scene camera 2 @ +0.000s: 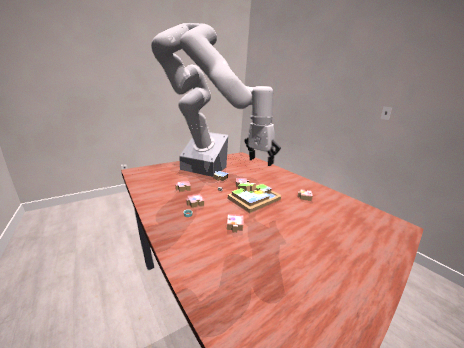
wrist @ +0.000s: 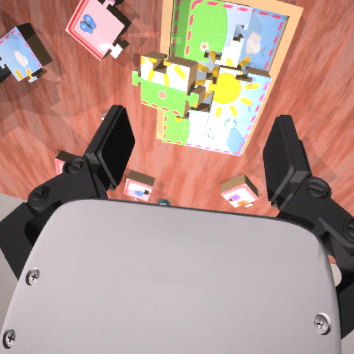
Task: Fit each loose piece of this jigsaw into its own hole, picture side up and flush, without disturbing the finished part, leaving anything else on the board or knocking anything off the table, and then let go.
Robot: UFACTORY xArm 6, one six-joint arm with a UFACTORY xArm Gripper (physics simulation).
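My gripper point(scene camera 2: 261, 158) point(wrist: 197, 127) is open and empty, above the table near the board. The jigsaw's wooden frame point(scene camera 2: 240, 204) point(wrist: 294, 20) holds green and blue picture parts. A green piece with yellow rays point(wrist: 166, 90) sits picture side up but raised and askew over the board's left side, overlapping the frame. The sun piece point(wrist: 227, 89) lies in the board's middle right, its upper brown side showing, so it looks higher than the part above it. A loose light-blue piece with yellow rays point(scene camera 2: 220, 175) point(wrist: 21, 54) lies picture side up on the table, off the board.
A pink butterfly piece point(scene camera 2: 242, 181) point(wrist: 97, 27) lies beside the board. Other pink-and-white pieces point(scene camera 2: 183, 186) point(scene camera 2: 195, 201) point(scene camera 2: 235, 221) point(scene camera 2: 306, 194) are spread around. A teal ring point(scene camera 2: 188, 213) and a tiny grey object point(scene camera 2: 220, 189) lie left of the board. The robot base point(scene camera 2: 200, 159) stands behind.
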